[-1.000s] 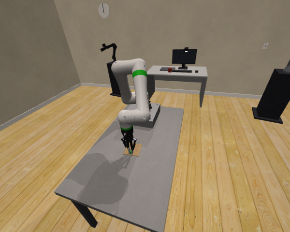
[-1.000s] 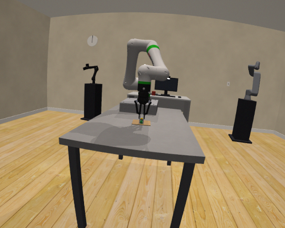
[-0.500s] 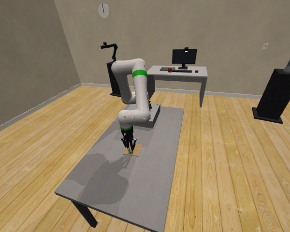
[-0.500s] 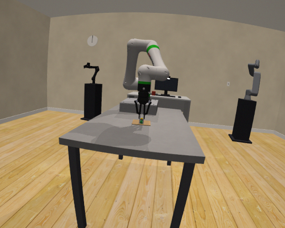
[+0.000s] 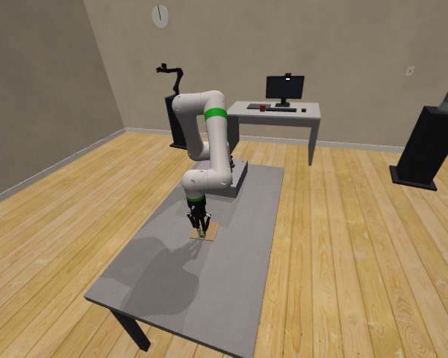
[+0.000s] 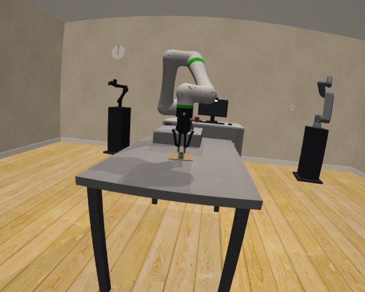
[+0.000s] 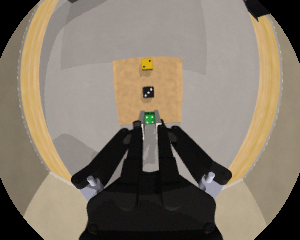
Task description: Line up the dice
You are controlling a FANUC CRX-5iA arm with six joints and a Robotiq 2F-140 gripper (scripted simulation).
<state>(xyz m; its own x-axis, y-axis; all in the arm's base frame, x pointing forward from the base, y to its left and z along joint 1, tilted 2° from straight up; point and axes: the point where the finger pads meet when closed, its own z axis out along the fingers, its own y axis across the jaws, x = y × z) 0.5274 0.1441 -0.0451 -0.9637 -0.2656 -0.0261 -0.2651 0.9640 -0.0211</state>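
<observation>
My hand is 20 mm above the green die. The rest, counted from my hand: tan mat: 50 mm behind, 10 mm to the right, 40 mm below; then black die: 50 mm behind, 10 mm to the right, 30 mm below; then yellow die: 100 mm behind, 30 mm to the right, 30 mm below.
</observation>
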